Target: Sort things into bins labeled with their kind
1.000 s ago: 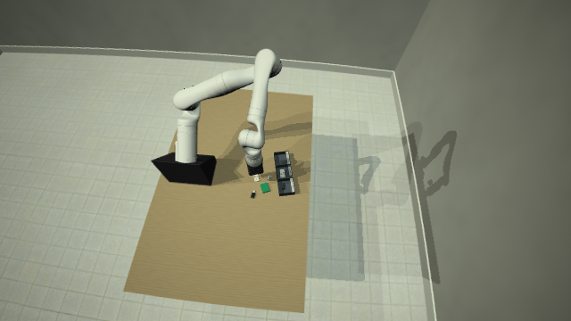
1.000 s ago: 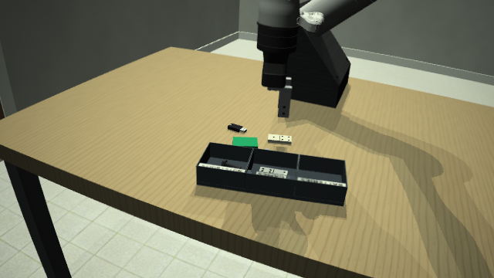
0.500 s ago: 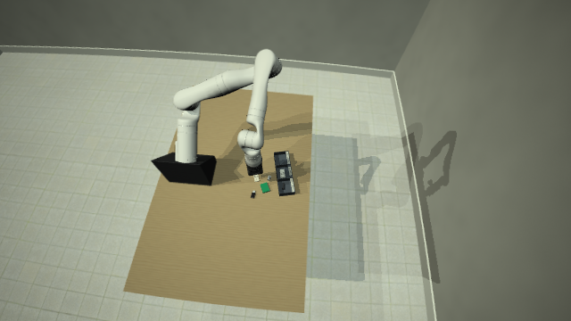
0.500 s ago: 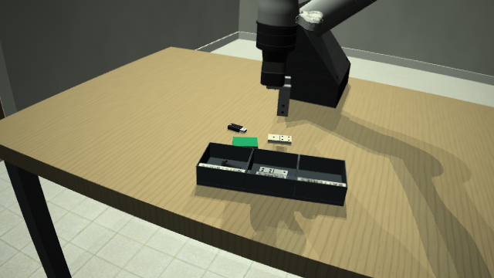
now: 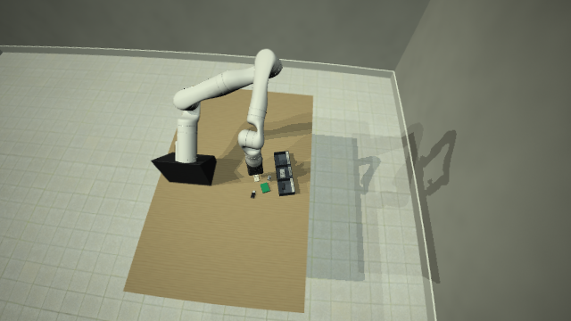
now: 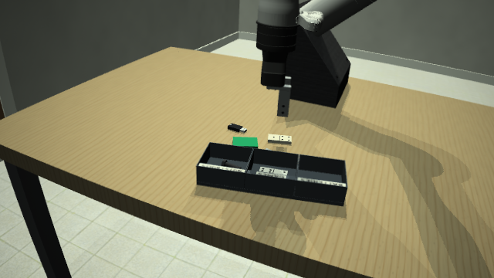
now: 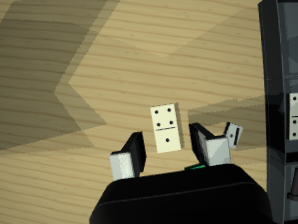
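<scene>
Now: the domino 80 mm below my hand. From my hand the other things lie so: flat green piece (60 mm ahead, 50 mm to the right, 80 mm below); then black usb stick (10 mm ahead, 100 mm to the right, 80 mm below); then small white thing (70 mm ahead, 10 mm to the left, 80 mm below).
</scene>
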